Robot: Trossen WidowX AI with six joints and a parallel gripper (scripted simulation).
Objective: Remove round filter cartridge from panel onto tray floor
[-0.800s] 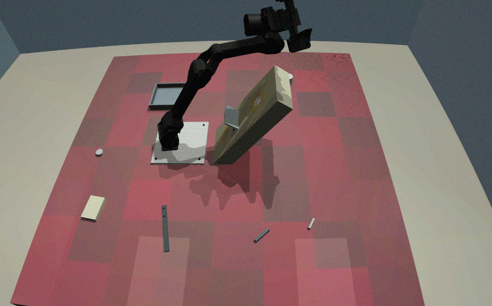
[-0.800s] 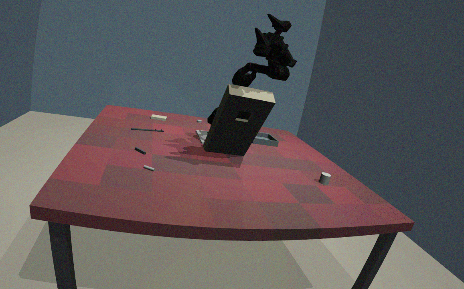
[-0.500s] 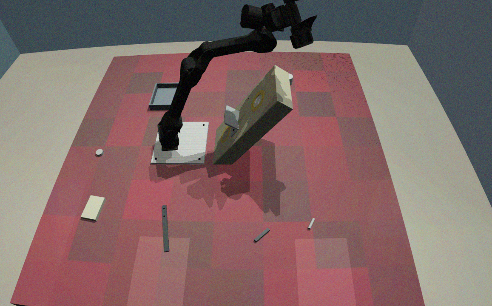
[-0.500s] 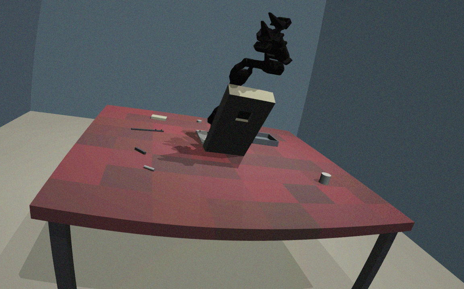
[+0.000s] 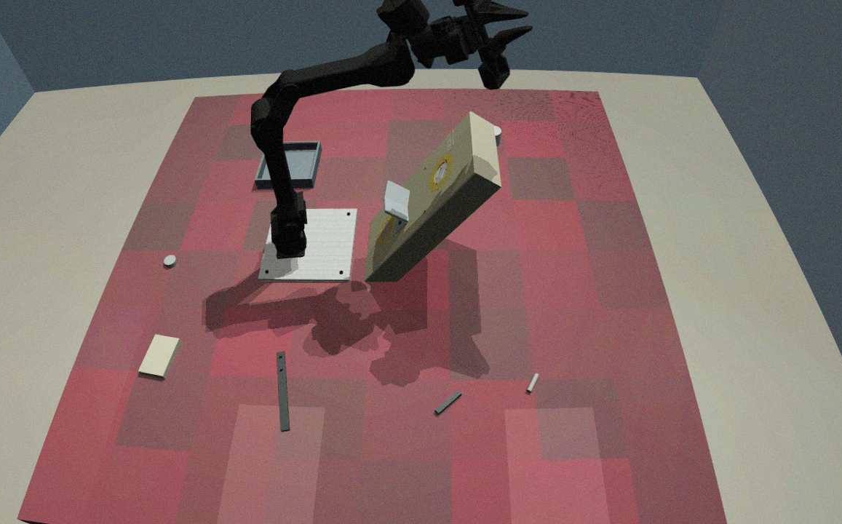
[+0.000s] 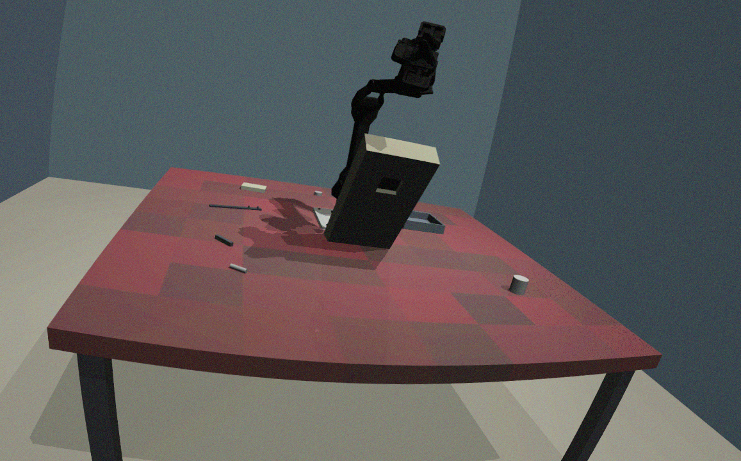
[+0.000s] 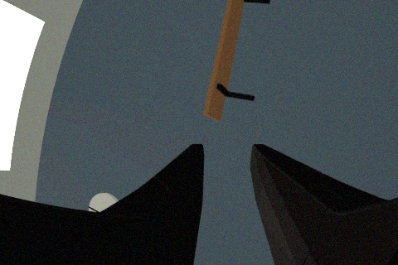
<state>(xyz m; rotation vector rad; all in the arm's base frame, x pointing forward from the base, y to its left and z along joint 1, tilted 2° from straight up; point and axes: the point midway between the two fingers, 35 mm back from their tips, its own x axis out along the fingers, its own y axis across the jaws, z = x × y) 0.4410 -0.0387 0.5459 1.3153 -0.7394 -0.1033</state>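
Now: the round filter cartridge 340 mm below my gripper tip, 110 mm behind it and 40 mm to the left of it. Round my gripper tip: beige service panel (420 mm below, 160 mm behind, 40 mm to the left); grey shelf (430 mm below, 210 mm behind, 50 mm to the left); white peg (560 mm below, 320 mm to the right, 10 mm ahead).
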